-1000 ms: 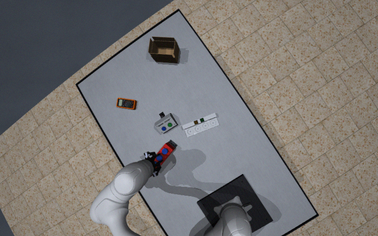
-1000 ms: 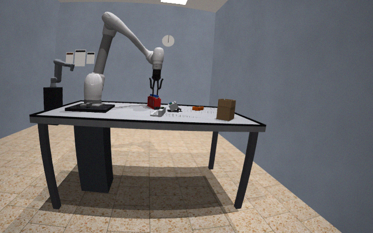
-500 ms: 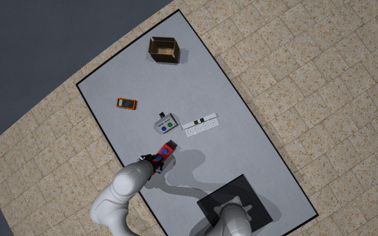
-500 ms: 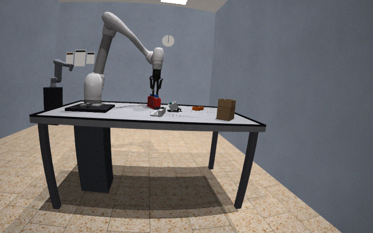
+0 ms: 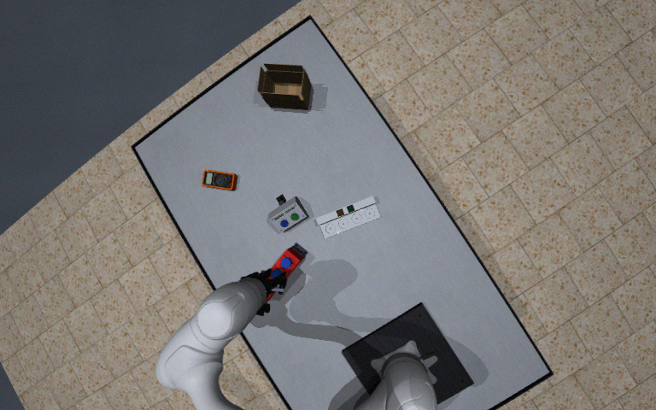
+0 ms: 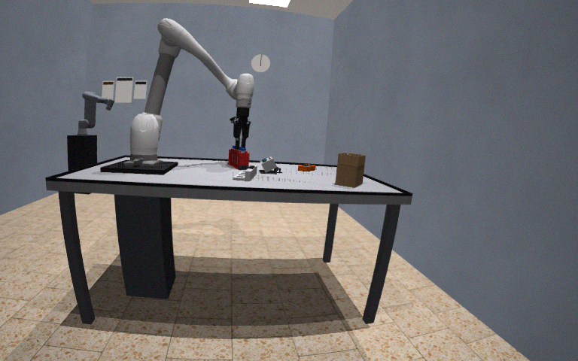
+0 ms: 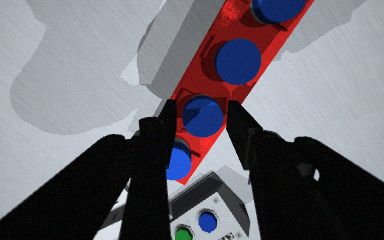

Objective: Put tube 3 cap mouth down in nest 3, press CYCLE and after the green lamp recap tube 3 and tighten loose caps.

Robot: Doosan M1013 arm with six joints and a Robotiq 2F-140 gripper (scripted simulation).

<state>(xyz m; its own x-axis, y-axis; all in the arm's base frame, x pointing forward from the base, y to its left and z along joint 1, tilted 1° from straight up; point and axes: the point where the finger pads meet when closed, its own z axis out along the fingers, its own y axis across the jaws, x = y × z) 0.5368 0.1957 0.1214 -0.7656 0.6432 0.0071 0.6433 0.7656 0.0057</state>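
The blue cap is 30 mm below my hand. From my hand the other things lie so: key housing: 160 mm ahead, 120 mm to the right, 90 mm below; green ready key: 140 mm to the right, 140 mm ahead, 70 mm below; blue cycle key: 140 mm ahead, 100 mm to the right, 70 mm below.
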